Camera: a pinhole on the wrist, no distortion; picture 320 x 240 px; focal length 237.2 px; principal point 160.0 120.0 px. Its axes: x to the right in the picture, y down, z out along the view. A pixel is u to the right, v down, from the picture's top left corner.
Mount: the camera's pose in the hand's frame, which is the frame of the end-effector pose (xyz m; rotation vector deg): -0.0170 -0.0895 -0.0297 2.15 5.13 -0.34
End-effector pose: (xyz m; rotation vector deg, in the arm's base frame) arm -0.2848 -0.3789 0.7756 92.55 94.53 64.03
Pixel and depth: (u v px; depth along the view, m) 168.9 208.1 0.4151
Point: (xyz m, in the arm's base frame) 0.0675 -0.2799 0.6333
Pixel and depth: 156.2 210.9 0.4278
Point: 0.0874 -0.2988 0.6308
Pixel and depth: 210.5 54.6 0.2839
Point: -0.1738 -0.2562 0.5130
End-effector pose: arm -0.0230 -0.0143 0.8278 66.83 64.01 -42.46
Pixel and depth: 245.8 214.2 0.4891
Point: 0.2466 -0.4027 0.6647
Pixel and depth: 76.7 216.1 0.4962
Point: 0.1552 -0.4688 0.9974
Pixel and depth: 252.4 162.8 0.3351
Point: 0.0679 -0.2951 0.6799
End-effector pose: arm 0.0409 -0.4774 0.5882 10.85 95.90 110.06
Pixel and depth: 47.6 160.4 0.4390
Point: 0.4018 -0.1998 0.6947
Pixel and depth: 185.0 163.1 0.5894
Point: 0.2198 0.0511 0.6708
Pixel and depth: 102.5 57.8 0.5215
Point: 0.4317 -0.0882 0.4828
